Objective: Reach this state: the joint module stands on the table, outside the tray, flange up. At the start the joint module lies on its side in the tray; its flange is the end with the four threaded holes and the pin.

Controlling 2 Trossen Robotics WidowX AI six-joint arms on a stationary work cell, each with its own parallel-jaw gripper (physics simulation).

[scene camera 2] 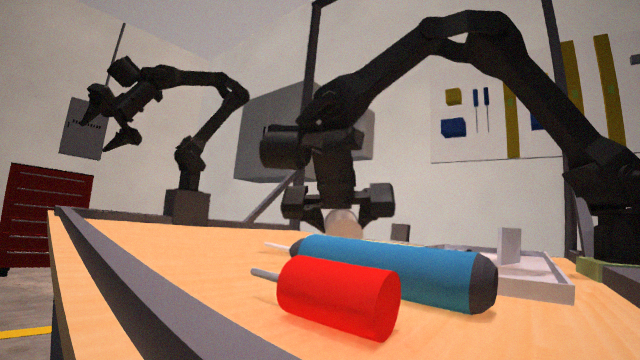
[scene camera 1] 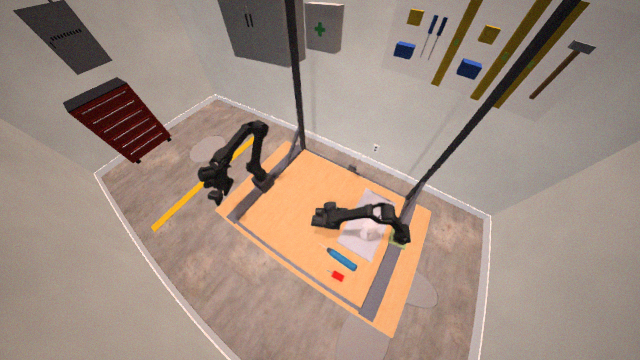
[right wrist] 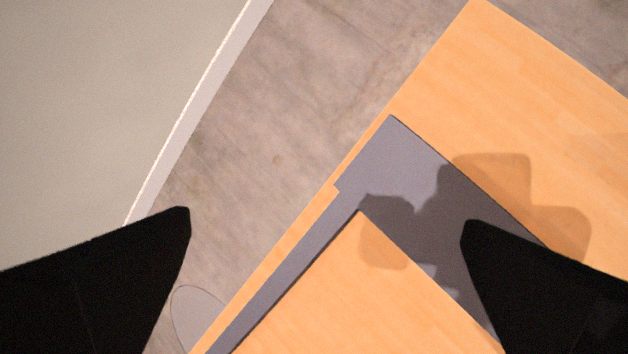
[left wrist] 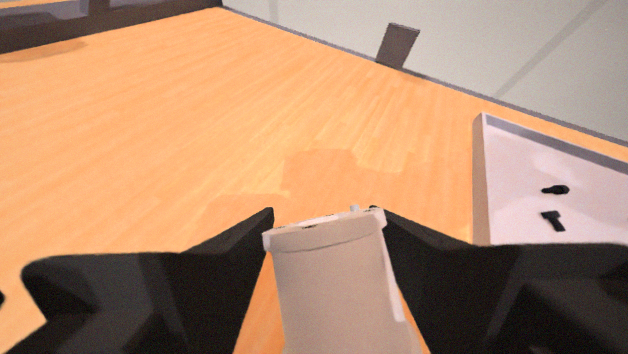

Path:
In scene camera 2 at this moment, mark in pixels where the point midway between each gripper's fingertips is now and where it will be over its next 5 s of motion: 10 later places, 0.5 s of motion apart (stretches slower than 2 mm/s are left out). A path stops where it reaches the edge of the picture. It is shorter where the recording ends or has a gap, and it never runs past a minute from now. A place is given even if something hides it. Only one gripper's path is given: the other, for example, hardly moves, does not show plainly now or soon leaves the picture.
My left gripper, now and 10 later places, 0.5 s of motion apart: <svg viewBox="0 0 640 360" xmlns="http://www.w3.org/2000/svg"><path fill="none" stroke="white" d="M341 231L340 227L340 223L338 219L338 217L338 217L338 215L339 189L339 188L340 162L341 159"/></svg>

